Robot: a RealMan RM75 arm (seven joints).
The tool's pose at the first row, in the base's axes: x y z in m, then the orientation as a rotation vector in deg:
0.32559 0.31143 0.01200 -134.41 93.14 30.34
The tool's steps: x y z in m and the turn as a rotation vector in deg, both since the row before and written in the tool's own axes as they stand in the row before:
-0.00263 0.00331 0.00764 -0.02 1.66 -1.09
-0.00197 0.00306 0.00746 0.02 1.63 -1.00
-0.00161 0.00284 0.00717 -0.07 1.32 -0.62
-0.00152 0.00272 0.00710 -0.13 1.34 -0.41
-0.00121 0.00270 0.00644 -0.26 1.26 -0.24
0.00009 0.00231 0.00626 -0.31 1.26 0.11
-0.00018 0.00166 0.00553 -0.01 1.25 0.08
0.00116 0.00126 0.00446 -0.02 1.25 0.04
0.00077 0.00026 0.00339 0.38 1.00 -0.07
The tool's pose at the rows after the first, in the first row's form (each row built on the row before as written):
0.32045 0.31549 0.00622 -136.23 92.48 28.32
0.31583 0.31878 0.00016 -137.91 91.88 26.29
0.31164 0.32153 -0.00592 -139.19 91.63 24.74
0.30764 0.32406 -0.01206 -140.37 91.66 23.24
0.30390 0.32597 -0.01777 -141.47 91.89 21.97
0.30107 0.32671 -0.02377 -142.35 92.57 20.78
0.29884 0.32763 -0.02902 -143.02 93.14 19.31
0.29766 0.32717 -0.03363 -143.71 93.66 17.83
0.29738 0.32713 -0.03710 -144.04 93.83 16.28

